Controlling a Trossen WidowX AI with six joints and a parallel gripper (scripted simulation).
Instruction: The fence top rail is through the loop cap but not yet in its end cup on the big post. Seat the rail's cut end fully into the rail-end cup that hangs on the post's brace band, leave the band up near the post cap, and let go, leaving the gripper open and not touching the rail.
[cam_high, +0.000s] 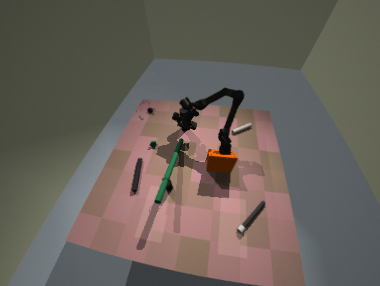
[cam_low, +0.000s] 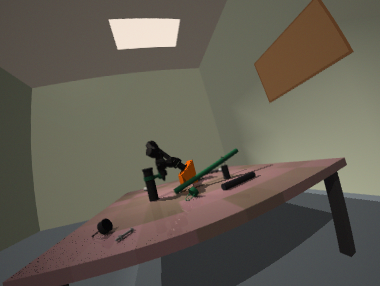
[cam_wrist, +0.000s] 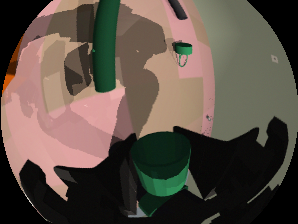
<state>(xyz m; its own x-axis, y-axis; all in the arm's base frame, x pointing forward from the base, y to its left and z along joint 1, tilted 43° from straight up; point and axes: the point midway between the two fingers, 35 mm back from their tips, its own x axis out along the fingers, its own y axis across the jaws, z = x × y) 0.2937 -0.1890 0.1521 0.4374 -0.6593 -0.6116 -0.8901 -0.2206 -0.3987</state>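
Now: the green rail-end cup 2 cm behind my gripper tip, 2 cm to the right of it and 3 cm above it. Round my gripper tip: grey bolt 39 cm ahead, 21 cm to the right, 10 cm below; white rod 51 cm behind, 9 cm to the right, 9 cm below; dark tube 27 cm ahead, 35 cm to the left, 9 cm below.
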